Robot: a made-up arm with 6 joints.
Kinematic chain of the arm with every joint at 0, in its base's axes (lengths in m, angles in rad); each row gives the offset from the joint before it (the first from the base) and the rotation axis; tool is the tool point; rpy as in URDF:
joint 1: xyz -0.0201 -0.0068 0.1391 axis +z
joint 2: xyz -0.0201 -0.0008 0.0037 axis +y
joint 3: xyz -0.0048 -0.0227 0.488 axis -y
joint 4: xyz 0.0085 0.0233 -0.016 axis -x
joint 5: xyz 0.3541 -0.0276 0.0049 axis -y
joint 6: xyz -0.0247 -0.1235 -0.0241 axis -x
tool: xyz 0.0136 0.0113 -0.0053 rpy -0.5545 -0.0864 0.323
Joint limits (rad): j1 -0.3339..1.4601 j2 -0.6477..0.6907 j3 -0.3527..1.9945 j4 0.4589..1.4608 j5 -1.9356..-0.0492 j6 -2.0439..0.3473
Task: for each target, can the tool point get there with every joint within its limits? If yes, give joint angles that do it. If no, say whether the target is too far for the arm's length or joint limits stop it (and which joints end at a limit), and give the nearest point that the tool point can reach.
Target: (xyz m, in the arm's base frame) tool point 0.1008 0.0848 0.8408
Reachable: yes | joints 1.2729 -0.2391 0.1967 0.7816 -1.5327 -0.0787
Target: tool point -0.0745 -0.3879 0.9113
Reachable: yes | joints 1.2527 -0.3966 1.3534 1.1371 -0.3859 -0.7497
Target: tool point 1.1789 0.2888 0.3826
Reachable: no: too far | nearest point 0.6247 0.1522 0.4666 | short by 0.577 m
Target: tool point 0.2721 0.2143 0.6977
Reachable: yes | joints 0.9633 0.0484 0.0132 0.6316 -1.1448 -1.7607
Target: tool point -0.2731 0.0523 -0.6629
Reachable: no: joint limits stop it (at a limit: joint 1, joint 2, joint 3, joint 4, joint 5) | nearest point 0.1708 0.4581 0.2312 | short by 1.078 m
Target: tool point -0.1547 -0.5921 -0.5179
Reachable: no: joint limits stop it (at a limit: joint 1, joint 2, joint 3, joint 4, joint 5, joint 6) | nearest point 0.3900 -0.2971 0.2309 | short by 0.972 m
